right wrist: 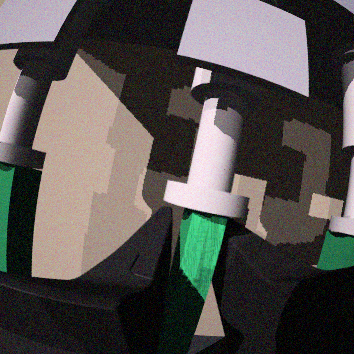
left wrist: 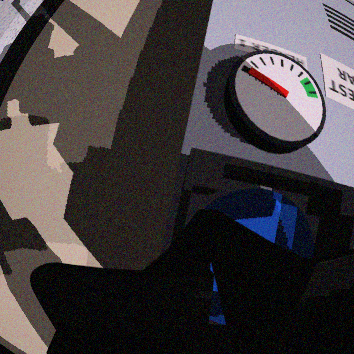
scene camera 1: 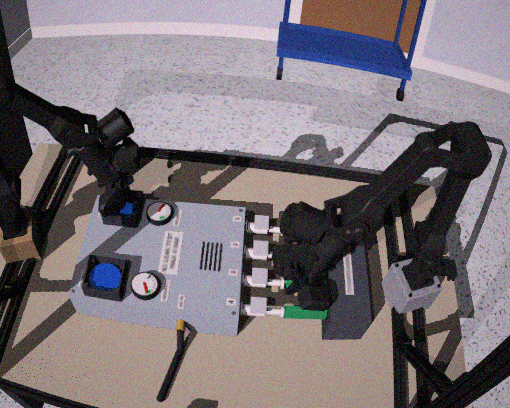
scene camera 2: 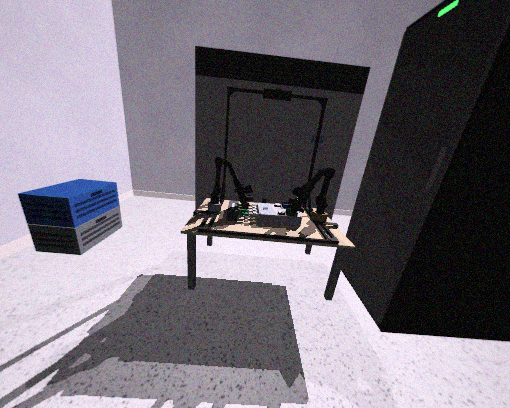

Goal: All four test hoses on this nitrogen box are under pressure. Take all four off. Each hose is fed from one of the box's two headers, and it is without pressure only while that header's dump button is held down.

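Where they show: left gripper, fingertip midpoint: [left wrist: 206, 218] [scene camera 1: 132, 201] [scene camera 2: 290, 214]; right gripper, fingertip midpoint: [right wrist: 186, 216] [scene camera 1: 285, 290]; left arm's base, origin of the base link: [scene camera 1: 14, 227] [scene camera 2: 319, 212]; right arm's base, origin of the base link: [scene camera 1: 418, 276] [scene camera 2: 214, 202].
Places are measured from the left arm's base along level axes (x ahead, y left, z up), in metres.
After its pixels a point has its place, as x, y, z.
The grey nitrogen box [scene camera 1: 213, 295] @(0.419, -0.287, -0.004) [scene camera 2: 269, 209] @(0.421, -0.165, -0.004) lies on the table. My left gripper [scene camera 1: 123, 207] @(0.315, -0.009, 0.002) [left wrist: 206, 218] @(0.315, -0.009, 0.002) [scene camera 2: 294, 206] @(0.315, -0.009, 0.002) is shut and empty, and its tips press on the far blue dump button [scene camera 1: 128, 209] @(0.301, -0.028, 0.001) [left wrist: 272, 221] @(0.306, -0.042, 0.001). The gauge beside it [scene camera 1: 160, 213] @(0.369, -0.069, 0.011) [left wrist: 281, 98] @(0.364, -0.059, 0.011) has its red needle at the low end, away from the green mark. The near blue button [scene camera 1: 104, 277] @(0.215, -0.203, 0.012) is free, and its gauge [scene camera 1: 146, 285] @(0.297, -0.241, 0.011) stands beside it. Four white couplers sit on the box's right side. My right gripper [scene camera 1: 295, 283] @(0.573, -0.289, -0.055) [right wrist: 186, 216] @(0.573, -0.289, -0.055) [scene camera 2: 241, 210] @(0.573, -0.289, -0.055) is shut on a middle green hose [scene camera 1: 288, 283] @(0.574, -0.293, -0.023) [right wrist: 201, 242] @(0.575, -0.290, -0.019), which seems to be port 3's. Its white plug [right wrist: 211, 165] @(0.555, -0.283, -0.022) reaches the coupler. The port 4 hose [scene camera 1: 303, 312] @(0.573, -0.370, -0.019) lies free.
A dark grey block [scene camera 1: 352, 308] @(0.663, -0.405, -0.004) lies right of the hoses. A black supply hose with a yellow fitting [scene camera 1: 174, 356] @(0.310, -0.368, -0.072) leaves the box's front. Black frame rails edge the table. A blue cart [scene camera 1: 342, 48] stands behind. A tall black cabinet [scene camera 2: 415, 182] stands close to the table.
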